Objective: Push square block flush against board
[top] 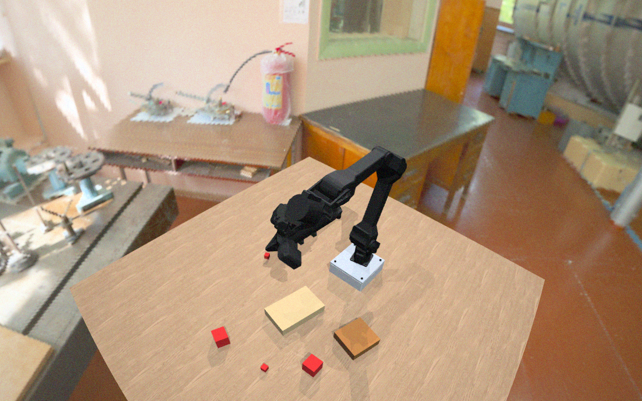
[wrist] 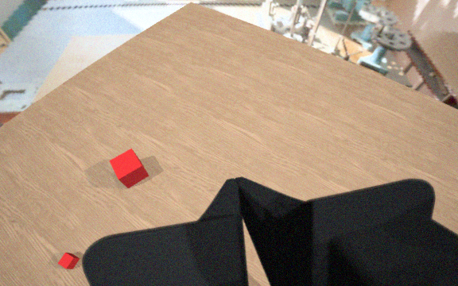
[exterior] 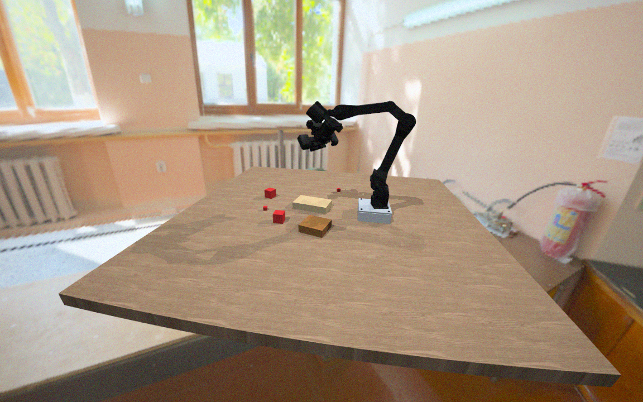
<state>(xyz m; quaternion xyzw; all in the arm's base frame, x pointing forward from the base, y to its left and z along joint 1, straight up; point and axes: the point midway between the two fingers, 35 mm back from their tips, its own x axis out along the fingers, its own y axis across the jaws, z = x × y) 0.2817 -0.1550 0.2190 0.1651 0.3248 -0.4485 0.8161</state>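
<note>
The brown square block lies 2 cm behind my gripper tip, 29 cm to the left of it and 23 cm below it. Also, from my gripper tip: pale tan board 1 cm behind, 8 cm to the left, 23 cm below.
</note>
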